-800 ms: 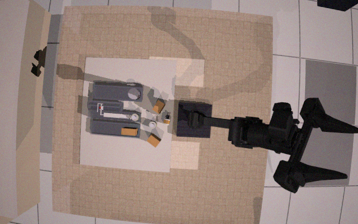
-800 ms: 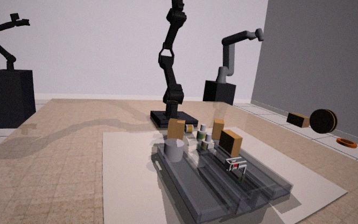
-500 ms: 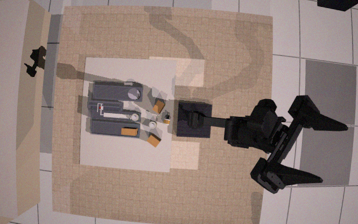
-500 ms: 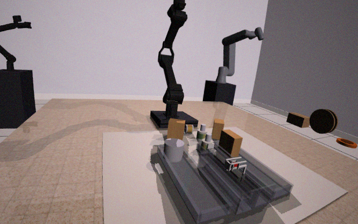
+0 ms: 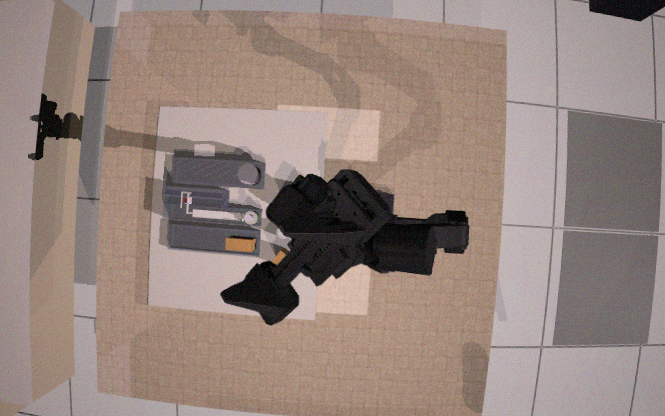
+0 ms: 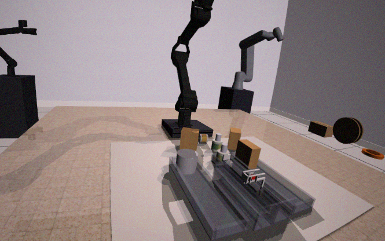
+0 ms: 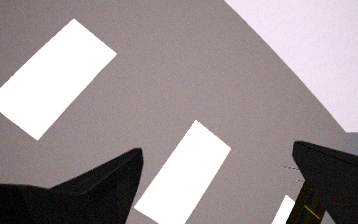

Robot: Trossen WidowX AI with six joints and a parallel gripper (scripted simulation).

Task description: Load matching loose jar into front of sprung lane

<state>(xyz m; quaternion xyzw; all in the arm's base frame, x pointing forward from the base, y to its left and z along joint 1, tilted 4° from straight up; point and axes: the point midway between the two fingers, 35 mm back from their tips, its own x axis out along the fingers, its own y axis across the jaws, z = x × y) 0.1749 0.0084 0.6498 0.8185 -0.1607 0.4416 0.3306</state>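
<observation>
My gripper tip is now 200 mm short of the brown box, 70 mm to the right of it and 680 mm above it. The rest, counted from my gripper tip: red mark: 360 mm ahead, 40 mm to the right, 650 mm below; grey lane: 320 mm ahead, 30 mm to the right, 700 mm below; grey cylinder: 190 mm ahead, 130 mm to the right, 690 mm below.
</observation>
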